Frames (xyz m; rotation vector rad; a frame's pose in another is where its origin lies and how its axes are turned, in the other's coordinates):
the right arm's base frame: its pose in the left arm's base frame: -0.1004 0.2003 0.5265 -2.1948 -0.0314 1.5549
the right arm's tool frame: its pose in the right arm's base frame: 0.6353 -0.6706 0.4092 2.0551 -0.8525 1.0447
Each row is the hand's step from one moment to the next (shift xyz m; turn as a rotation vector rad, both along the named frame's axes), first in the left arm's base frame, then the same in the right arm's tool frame.
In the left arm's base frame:
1: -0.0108 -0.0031 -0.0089 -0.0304 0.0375 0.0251
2: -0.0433 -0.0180 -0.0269 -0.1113 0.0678 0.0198
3: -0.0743 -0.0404 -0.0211 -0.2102 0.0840 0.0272
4: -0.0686 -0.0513 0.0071 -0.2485 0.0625 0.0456
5: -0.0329 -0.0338 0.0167 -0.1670 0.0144 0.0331
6: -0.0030 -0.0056 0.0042 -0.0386 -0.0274 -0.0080
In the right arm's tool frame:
1: 0.0087 -0.0044 -0.0105 0.0265 0.0474 0.0034
2: 0.0266 -0.0123 -0.0454 0.0924 0.0865 -0.0369
3: 0.0257 -0.0039 -0.0832 0.1519 0.1379 -0.0994
4: 0.0002 0.0132 -0.0849 0.1486 0.1601 -0.1414
5: -0.0131 0.0139 -0.0463 0.0809 0.0990 -0.1133
6: -0.0043 0.0025 -0.0058 0.0077 -0.0020 -0.0474

